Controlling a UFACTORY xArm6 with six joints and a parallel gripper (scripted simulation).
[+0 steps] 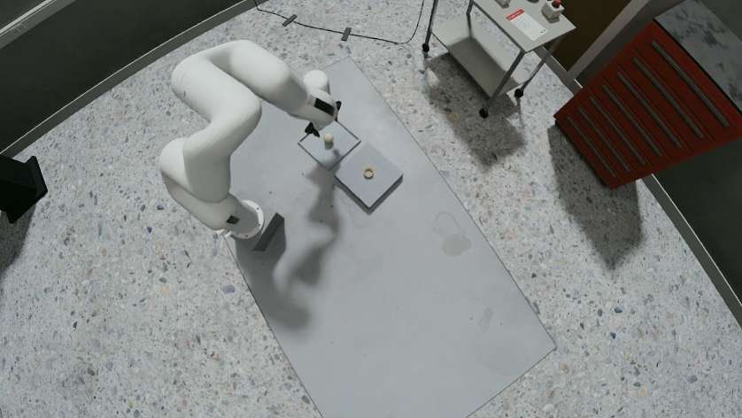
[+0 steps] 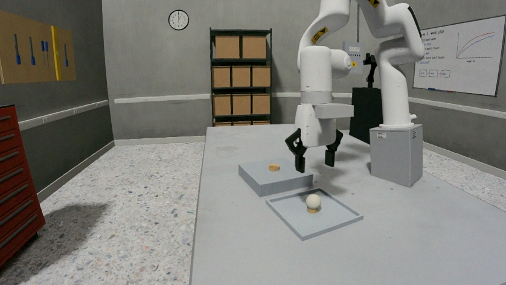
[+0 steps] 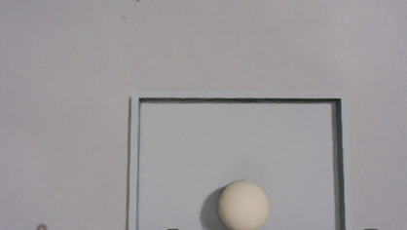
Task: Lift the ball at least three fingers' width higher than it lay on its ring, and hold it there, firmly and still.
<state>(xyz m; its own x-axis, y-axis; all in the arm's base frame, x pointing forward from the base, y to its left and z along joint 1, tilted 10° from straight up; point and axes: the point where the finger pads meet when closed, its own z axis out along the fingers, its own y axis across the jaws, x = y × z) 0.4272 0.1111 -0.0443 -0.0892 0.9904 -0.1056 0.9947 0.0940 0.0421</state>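
Right now my hand is 1 cm to the right of the cream ball and 10 cm above it. Also, from my hand: raised grey block: 2 cm ahead, 22 cm to the right, 10 cm below; shallow grey tray: 1 cm to the left, 13 cm below.
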